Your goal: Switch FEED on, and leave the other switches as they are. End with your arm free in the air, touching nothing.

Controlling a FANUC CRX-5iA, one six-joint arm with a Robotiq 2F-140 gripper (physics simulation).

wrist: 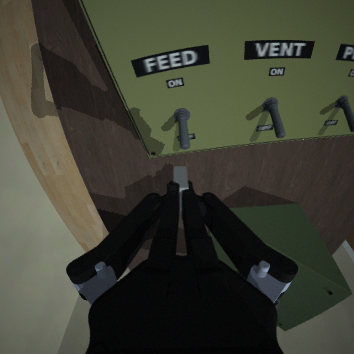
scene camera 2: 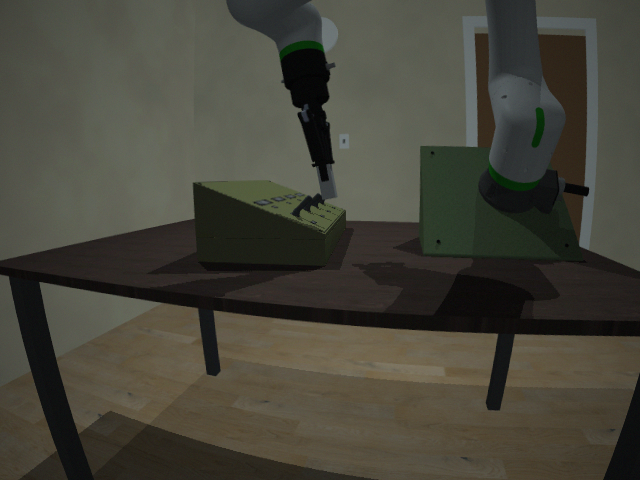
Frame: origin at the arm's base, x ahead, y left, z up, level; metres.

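Seen in the pictures: gripper, fingertip midpoint: (wrist: 179, 175) (scene camera 2: 330, 198); arm's base, origin of the base link: (scene camera 2: 508, 189).
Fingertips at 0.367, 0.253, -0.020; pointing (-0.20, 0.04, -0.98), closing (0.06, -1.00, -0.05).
Observation:
Pixels of each thing's middle, then the offset from my fingertips to it, as dx, dy, dz. "spot": a spot on its surface instead. Level surfaces: height alone.
- yellow-green switch box, body centre: (wrist: 299, 51) (scene camera 2: 284, 218) +0.183, -0.155, -0.062
- FEED lever, body centre: (wrist: 183, 130) (scene camera 2: 302, 204) +0.058, +0.000, -0.013
- label, surface spot: (wrist: 175, 83) spot: +0.114, +0.013, -0.018
- VENT lever, body centre: (wrist: 276, 120) (scene camera 2: 313, 201) +0.086, -0.116, -0.013
- third lever, body centre: (wrist: 349, 115) +0.115, -0.233, -0.013
- dark table, its level: dz -0.121
The yellow-green switch box (scene camera 2: 258, 227) (wrist: 225, 95) stands on the table with its sloped panel up. In the wrist view the FEED lever (wrist: 183, 131) points down, away from its ON label (wrist: 175, 83). The VENT lever (wrist: 275, 119) and a third lever (wrist: 346, 114), partly cut off at the right edge, also point away from their ON labels. My gripper (scene camera 2: 327, 187) (wrist: 179, 175) is shut and empty. Its pale fingertips are just below the FEED lever's free end in the wrist view, with a gap showing between them. In the scene view they are close above the far levers.
A larger green wedge-shaped box (scene camera 2: 449, 201) (wrist: 270, 225) stands on the dark table (scene camera 2: 310, 289) (wrist: 225, 180), beside the arm's base (scene camera 2: 511, 191). The table's edge and wooden floor (wrist: 30, 100) show at the left of the wrist view. A wall and a door stand behind.

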